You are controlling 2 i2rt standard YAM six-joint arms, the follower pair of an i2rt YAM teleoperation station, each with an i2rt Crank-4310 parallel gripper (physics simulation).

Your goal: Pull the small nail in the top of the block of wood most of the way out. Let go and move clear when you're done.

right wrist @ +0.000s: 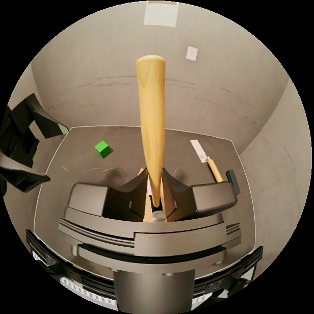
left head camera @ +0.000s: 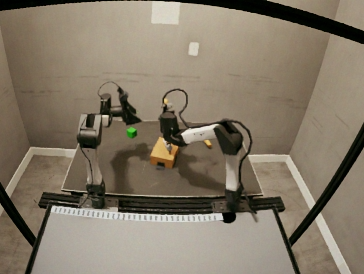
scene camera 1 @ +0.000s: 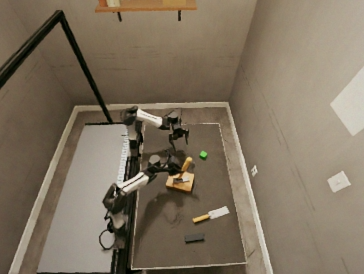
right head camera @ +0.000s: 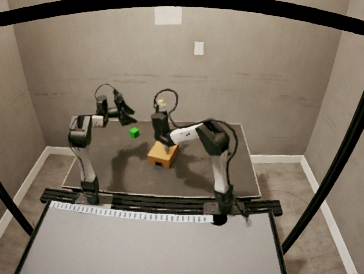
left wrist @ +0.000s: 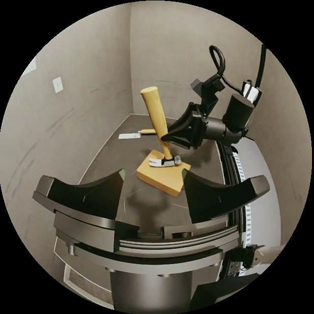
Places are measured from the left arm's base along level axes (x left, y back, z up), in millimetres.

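Pixels of known places: left gripper, fingertip midpoint: (left head camera: 140,116) (scene camera 1: 181,148) (right head camera: 137,117); right gripper, fingertip midpoint: (scene camera 1: 184,170); left arm's base at its link origin: (left head camera: 98,204) (scene camera 1: 133,146) (right head camera: 94,201); right arm's base at its link origin: (left head camera: 231,207) (scene camera 1: 121,231) (right head camera: 224,209).
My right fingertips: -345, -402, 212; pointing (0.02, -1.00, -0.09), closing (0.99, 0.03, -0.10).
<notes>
Ahead of a thing's pixels: the offset from my right fingertips to its top centre, as dx, dy, dz. "*": to the spot under its first point.
The orange-brown wood block @(-1, +24, -149) (left head camera: 159,154) (right head camera: 158,155) (scene camera 1: 175,187) (left wrist: 160,179) lies on the dark mat. A claw hammer stands nearly upright on it, its yellow handle @(* +0, -19, +100) (scene camera 1: 187,163) (left wrist: 156,112) (right wrist: 151,105) pointing up. Its metal head @(-13, +30, -95) (left wrist: 164,162) (scene camera 1: 181,180) is at the block's top face, claw toward the left in the left wrist view. The small nail cannot be made out; the head may hide it. My right gripper (right wrist: 154,168) (left wrist: 161,135) is shut on the handle's lower part. My left gripper (left wrist: 152,170) (scene camera 1: 181,144) is open and empty, above the mat, away from the block.
A green cube @(+211, -176, -166) (left head camera: 131,132) (right head camera: 134,132) (scene camera 1: 203,155) (right wrist: 102,149) lies beyond the block. A yellow-handled flat-bladed tool @(* -269, -99, -171) (scene camera 1: 201,218) (right wrist: 215,170) and a dark bar @(-375, -45, -182) (scene camera 1: 194,238) (right wrist: 233,181) lie off to the right in the right wrist view.
</notes>
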